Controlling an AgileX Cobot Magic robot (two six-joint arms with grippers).
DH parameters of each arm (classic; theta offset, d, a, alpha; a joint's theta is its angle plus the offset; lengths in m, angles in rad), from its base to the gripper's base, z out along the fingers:
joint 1: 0 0.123 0 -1.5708
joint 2: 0.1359 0 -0.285 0
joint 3: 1.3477 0 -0.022 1.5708
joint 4: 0 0.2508 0 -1.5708
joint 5: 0 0 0.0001 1.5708
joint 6: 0 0.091 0 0
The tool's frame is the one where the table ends.
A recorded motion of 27 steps. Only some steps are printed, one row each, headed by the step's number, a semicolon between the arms.
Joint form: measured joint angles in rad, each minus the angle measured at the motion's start. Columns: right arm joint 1, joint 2, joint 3, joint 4, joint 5, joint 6; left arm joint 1, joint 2, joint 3, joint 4, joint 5, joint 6.
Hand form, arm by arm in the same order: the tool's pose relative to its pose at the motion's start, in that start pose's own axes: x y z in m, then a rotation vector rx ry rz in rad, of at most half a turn. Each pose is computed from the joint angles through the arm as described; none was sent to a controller.
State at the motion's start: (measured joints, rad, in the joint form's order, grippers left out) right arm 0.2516 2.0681 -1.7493 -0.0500 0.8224 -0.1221; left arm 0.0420 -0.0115 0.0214 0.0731 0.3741 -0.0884
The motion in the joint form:
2: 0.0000 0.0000 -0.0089 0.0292 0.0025 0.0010; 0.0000 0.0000 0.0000 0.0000 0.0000 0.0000
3: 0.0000 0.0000 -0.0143 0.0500 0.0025 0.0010; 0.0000 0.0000 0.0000 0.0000 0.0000 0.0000
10: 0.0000 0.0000 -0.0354 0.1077 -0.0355 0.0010; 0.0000 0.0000 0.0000 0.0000 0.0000 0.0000
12: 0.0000 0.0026 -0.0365 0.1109 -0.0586 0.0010; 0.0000 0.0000 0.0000 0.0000 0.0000 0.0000
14: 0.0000 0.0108 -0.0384 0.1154 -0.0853 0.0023; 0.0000 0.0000 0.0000 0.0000 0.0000 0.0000
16: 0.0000 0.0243 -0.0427 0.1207 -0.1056 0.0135; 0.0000 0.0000 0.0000 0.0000 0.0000 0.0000
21: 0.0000 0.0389 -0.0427 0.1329 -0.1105 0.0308; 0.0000 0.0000 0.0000 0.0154 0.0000 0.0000
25: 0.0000 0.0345 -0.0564 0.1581 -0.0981 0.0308; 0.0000 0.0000 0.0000 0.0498 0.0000 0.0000
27: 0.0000 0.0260 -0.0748 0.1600 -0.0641 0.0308; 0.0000 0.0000 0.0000 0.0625 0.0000 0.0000
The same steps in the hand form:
2: -0.0022 0.0016 -0.0018 -0.0203 -0.0089 0.0211; 0.0000 0.0000 0.0000 0.0000 0.0000 0.0000
3: -0.0037 0.0027 -0.0029 -0.0347 -0.0161 0.0352; 0.0000 0.0000 0.0000 0.0000 0.0000 0.0000
10: -0.0127 0.0049 -0.0076 -0.0685 -0.0798 0.0756; 0.0000 0.0000 0.0000 0.0000 0.0000 0.0000
12: -0.0148 0.0047 -0.0068 -0.0674 -0.1014 0.0787; 0.0000 0.0000 0.0000 0.0000 0.0000 0.0000
14: -0.0166 0.0047 -0.0036 -0.0671 -0.1218 0.0842; 0.0000 0.0000 0.0000 0.0000 0.0000 0.0000
16: -0.0178 0.0049 0.0017 -0.0694 -0.1328 0.1001; 0.0000 0.0000 0.0000 0.0000 0.0000 0.0000
21: -0.0165 0.0061 0.0085 -0.0797 -0.1234 0.1264; 0.0000 0.0005 0.0000 -0.0056 -0.0005 0.0143
25: -0.0196 0.0070 0.0035 -0.0976 -0.1310 0.1435; -0.0002 0.0017 0.0000 -0.0181 -0.0016 0.0464
27: -0.0220 0.0067 -0.0042 -0.1021 -0.1244 0.1423; -0.0002 0.0021 0.0000 -0.0228 -0.0020 0.0582

